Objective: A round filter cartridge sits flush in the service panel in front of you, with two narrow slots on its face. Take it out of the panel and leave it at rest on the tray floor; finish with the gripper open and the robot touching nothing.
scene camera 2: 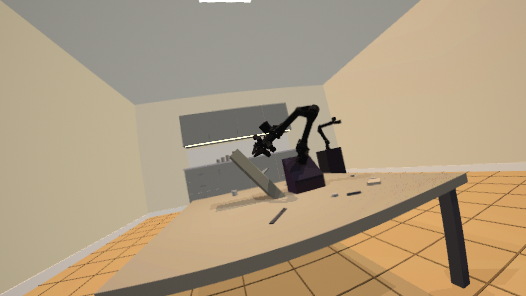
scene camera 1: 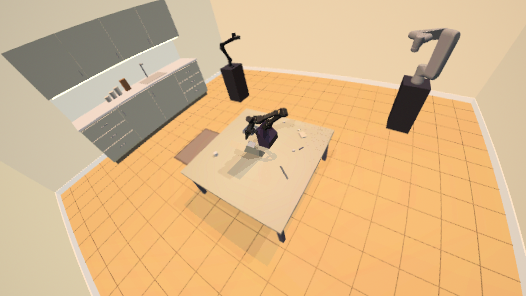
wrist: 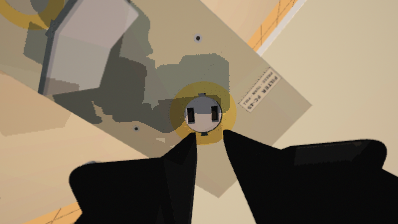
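Note:
The wrist view shows the gripper (wrist: 209, 136), a round filter cartridge (wrist: 202, 114) and a service panel (wrist: 160, 63). In scene camera 2 the service panel (scene camera 2: 237, 157) can be seen. Scene camera 2 does not show the round filter cartridge, hidden by the service panel. Scene camera 1 misses the round filter cartridge, hidden by the service panel.

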